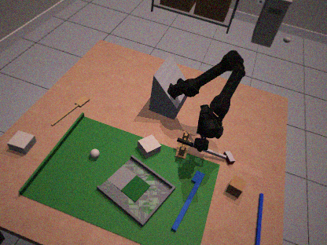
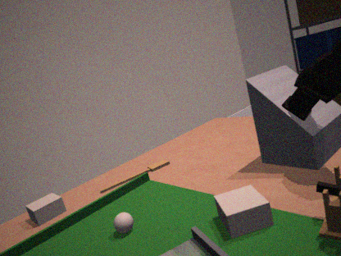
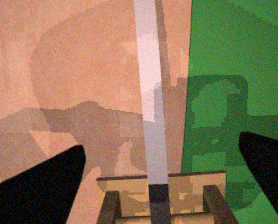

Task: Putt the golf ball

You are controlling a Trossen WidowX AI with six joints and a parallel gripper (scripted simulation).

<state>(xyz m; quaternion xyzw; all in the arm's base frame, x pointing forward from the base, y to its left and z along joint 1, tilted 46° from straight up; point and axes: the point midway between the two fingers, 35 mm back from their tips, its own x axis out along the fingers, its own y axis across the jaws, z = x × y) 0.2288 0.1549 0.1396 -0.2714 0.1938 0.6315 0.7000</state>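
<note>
The red putter lies 1 cm behind my gripper tip, 4 cm to the left of it and 3 cm below it. The rest, counted from my gripper tip: green rail (23 cm ahead, 62 cm to the right, 5 cm below); white golf ball (20 cm ahead, 45 cm to the right, 4 cm below); wooden stand (8 cm to the right, 3 cm below).
</note>
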